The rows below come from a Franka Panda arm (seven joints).
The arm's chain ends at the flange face. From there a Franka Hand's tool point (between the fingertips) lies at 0.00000 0.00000 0.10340 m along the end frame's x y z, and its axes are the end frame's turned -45 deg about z.
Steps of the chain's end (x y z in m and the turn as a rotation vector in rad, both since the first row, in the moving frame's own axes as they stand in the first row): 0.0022, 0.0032, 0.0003, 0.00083, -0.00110, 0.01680; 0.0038, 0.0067, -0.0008, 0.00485, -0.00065, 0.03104; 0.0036, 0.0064, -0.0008, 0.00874, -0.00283, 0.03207; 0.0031, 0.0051, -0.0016, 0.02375, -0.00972, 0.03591; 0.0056, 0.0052, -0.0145, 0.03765, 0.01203, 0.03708; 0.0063, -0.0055, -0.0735, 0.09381, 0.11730, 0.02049; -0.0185, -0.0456, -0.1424, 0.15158, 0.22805, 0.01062; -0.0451, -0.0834, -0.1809, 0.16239, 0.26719, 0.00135
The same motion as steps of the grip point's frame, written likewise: -0.0007, 0.0037, 0.0003, 0.00136, -0.00019, 0.01680; -0.0017, 0.0070, -0.0008, 0.00389, 0.00297, 0.03104; -0.0015, 0.0062, -0.0008, 0.00818, 0.00418, 0.03207; -0.0003, 0.0034, -0.0016, 0.02367, 0.00992, 0.03591; 0.0039, 0.0058, -0.0146, 0.01812, 0.03513, 0.03708; 0.0237, 0.0024, -0.0747, -0.01661, 0.14928, 0.02049; 0.0465, -0.0397, -0.1463, -0.05407, 0.26844, 0.01062; 0.0580, -0.0833, -0.1859, -0.07410, 0.30376, 0.00135
